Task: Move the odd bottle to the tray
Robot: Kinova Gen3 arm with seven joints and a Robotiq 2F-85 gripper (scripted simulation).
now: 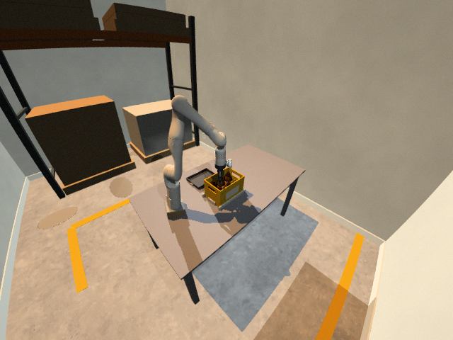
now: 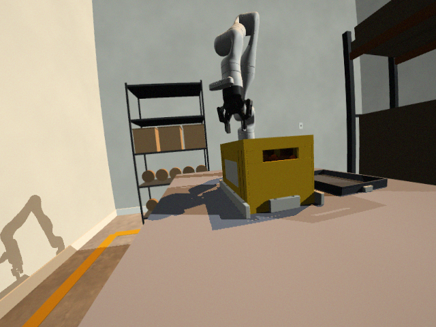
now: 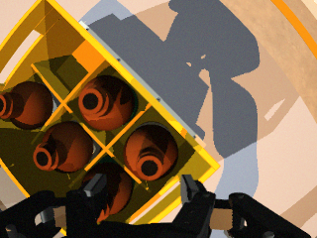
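My hand is 14 cm above the brown bottle. Round my hand: dark tray: 33 cm to the left, 22 cm below, 8 cm ahead; then yellow crate: 14 cm below, 9 cm ahead, 4 cm to the left.
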